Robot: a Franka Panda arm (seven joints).
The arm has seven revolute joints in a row. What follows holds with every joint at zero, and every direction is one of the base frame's. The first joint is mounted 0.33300 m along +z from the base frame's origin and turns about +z. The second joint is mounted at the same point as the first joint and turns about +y. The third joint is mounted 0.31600 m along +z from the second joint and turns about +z. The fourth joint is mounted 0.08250 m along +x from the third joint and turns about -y. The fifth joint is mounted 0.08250 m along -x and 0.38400 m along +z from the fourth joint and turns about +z. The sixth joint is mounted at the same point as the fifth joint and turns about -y. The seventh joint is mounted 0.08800 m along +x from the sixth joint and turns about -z. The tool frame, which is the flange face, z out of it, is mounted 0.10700 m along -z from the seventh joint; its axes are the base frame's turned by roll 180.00, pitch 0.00 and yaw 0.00 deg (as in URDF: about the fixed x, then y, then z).
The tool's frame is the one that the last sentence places.
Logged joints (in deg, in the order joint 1, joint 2, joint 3, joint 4, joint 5, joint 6, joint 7), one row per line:
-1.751, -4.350, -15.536, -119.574, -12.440, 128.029, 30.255
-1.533, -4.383, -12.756, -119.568, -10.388, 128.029, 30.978
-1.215, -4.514, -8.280, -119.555, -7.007, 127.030, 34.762
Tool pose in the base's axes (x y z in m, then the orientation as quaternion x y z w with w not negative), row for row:
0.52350, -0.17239, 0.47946, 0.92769, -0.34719, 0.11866, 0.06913
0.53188, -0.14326, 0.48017, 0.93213, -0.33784, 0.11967, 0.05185
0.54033, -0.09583, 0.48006, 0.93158, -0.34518, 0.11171, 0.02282
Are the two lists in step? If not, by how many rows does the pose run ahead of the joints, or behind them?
They are in step.
